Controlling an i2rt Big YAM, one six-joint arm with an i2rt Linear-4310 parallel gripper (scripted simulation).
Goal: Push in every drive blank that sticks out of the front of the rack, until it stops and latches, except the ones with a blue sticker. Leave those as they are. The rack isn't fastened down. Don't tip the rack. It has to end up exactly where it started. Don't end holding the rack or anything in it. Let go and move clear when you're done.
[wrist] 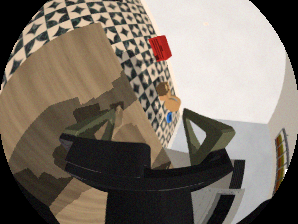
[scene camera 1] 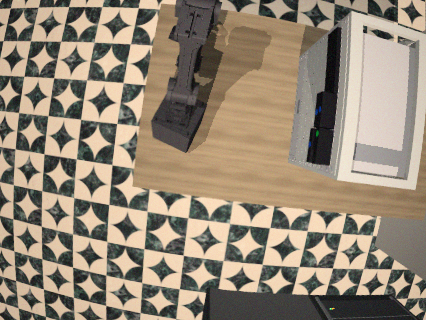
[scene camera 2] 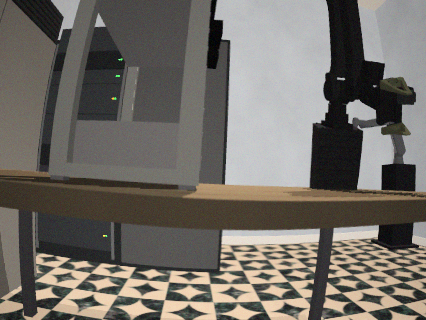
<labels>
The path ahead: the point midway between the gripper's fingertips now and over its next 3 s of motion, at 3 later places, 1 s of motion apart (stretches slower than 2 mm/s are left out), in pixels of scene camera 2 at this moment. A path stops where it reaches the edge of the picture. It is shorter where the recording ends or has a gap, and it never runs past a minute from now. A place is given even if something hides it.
My gripper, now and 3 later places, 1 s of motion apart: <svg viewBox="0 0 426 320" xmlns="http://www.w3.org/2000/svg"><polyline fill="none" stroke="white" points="409,115 375,98 302,70 256,54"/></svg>
</labels>
